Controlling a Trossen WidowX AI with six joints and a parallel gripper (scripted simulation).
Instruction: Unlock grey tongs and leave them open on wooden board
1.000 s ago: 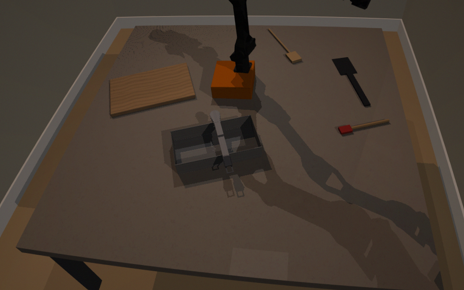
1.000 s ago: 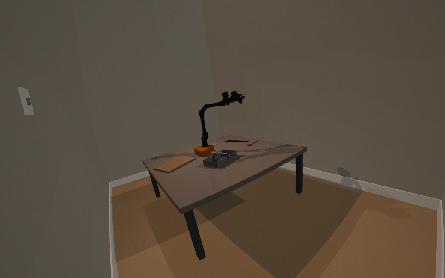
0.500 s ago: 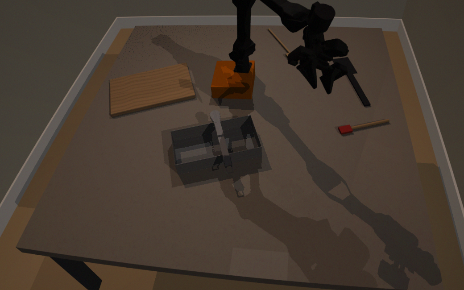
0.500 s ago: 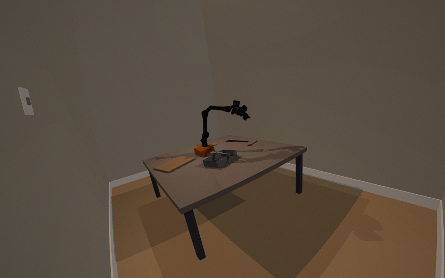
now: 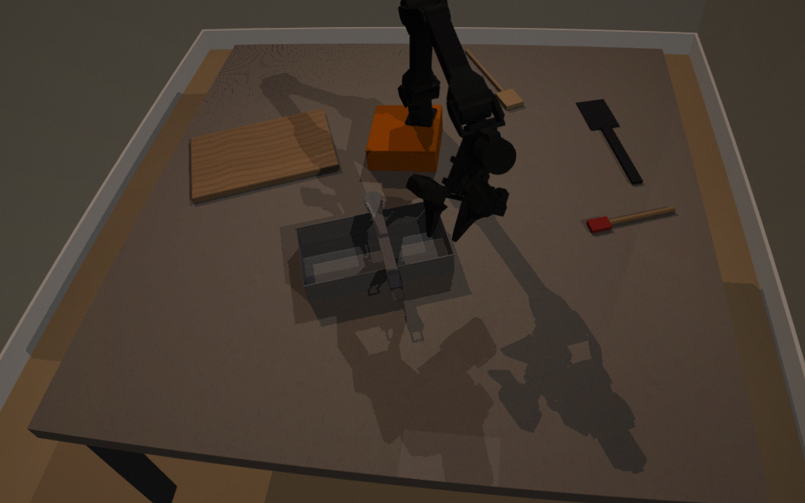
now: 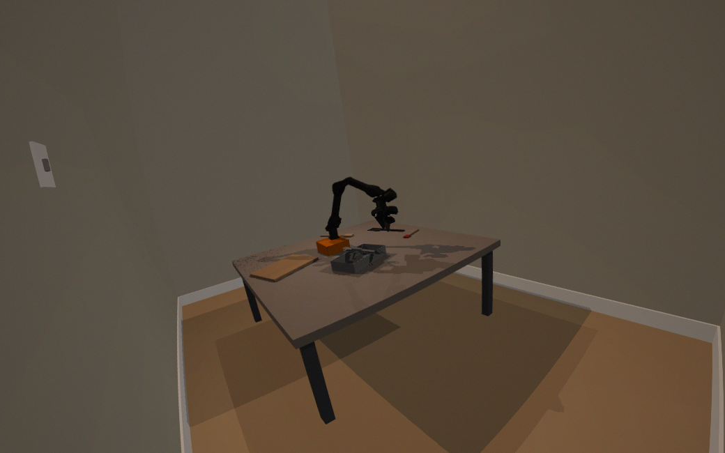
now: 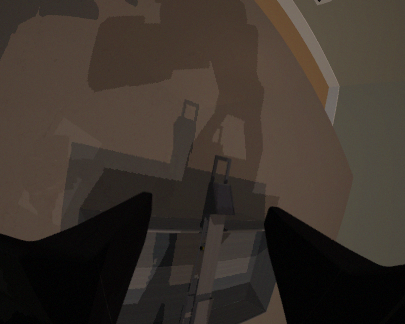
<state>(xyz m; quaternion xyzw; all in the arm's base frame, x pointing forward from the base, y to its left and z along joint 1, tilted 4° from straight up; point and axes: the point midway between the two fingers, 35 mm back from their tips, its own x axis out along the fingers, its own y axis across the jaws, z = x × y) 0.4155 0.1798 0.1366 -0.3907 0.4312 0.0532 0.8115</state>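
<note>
Right now my gripper tip is 50 mm past the roasting tin, 160 mm to the left of it and 130 mm above it. Also, from my gripper tip: wooden board (310 mm behind, 550 mm to the right, 150 mm below); then red-headed spatula (270 mm behind, 330 mm to the left, 150 mm below); then black spatula (560 mm behind, 280 mm to the left, 150 mm below).
</note>
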